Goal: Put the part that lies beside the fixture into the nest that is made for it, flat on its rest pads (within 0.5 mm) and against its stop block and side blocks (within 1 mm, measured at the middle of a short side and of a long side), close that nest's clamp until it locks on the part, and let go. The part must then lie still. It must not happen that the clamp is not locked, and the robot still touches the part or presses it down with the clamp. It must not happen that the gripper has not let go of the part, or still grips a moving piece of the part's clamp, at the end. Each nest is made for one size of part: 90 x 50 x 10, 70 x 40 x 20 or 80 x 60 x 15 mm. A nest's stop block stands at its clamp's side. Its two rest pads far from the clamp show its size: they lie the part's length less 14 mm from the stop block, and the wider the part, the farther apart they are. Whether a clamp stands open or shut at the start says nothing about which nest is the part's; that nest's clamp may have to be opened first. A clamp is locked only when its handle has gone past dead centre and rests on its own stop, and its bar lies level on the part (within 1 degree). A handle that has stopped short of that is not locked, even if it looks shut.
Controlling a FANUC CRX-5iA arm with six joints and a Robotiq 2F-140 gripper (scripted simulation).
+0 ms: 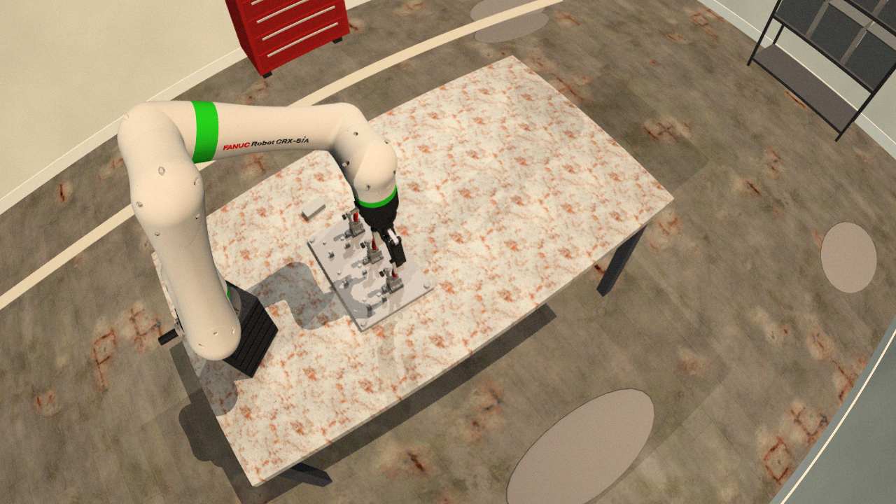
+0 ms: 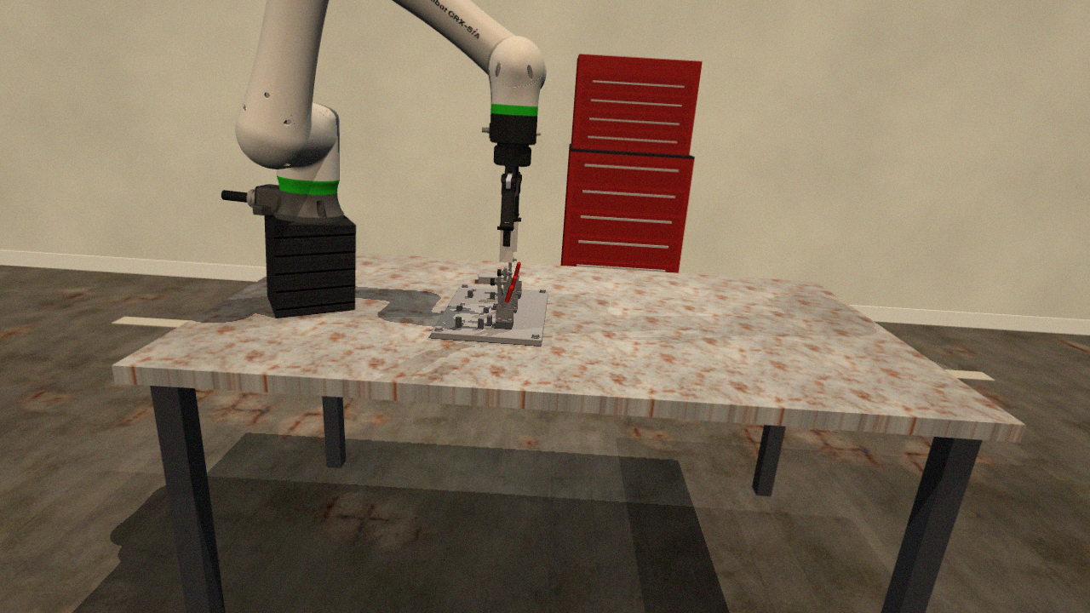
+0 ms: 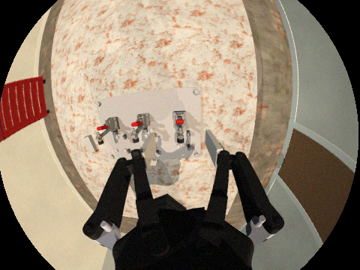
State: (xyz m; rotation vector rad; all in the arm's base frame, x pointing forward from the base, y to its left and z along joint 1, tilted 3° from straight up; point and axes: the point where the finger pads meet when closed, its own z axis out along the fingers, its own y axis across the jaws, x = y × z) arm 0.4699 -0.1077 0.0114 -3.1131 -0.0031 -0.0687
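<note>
The grey block lies 380 mm to the left of my hand, 190 mm below it and 80 mm behind it. Also, from my hand: plate (190 mm below, 110 mm to the left, 30 mm behind).
</note>
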